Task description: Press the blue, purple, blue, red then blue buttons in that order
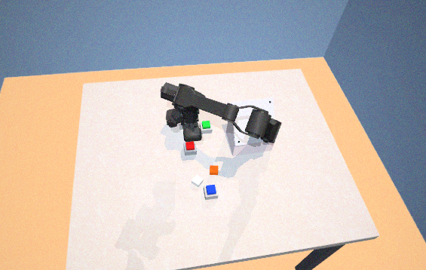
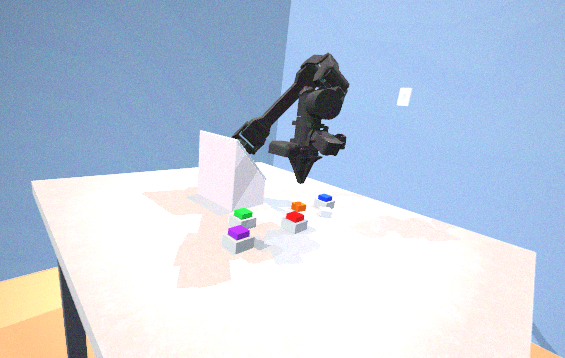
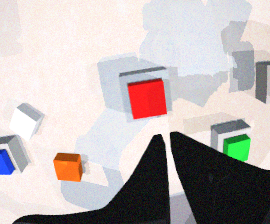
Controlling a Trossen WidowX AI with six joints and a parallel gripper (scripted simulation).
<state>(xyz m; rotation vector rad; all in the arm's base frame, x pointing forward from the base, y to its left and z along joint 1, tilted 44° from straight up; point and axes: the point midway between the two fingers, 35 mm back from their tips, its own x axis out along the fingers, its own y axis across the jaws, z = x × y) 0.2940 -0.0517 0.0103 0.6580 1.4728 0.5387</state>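
Now: the blue button 4 cm behind my gripper tip, 21 cm to the left of it and 9 cm below it. Also, from my gripper tip: green button (9 cm behind, 9 cm to the right, 9 cm below); then red button (9 cm below); then orange block (8 cm behind, 12 cm to the left, 11 cm below).
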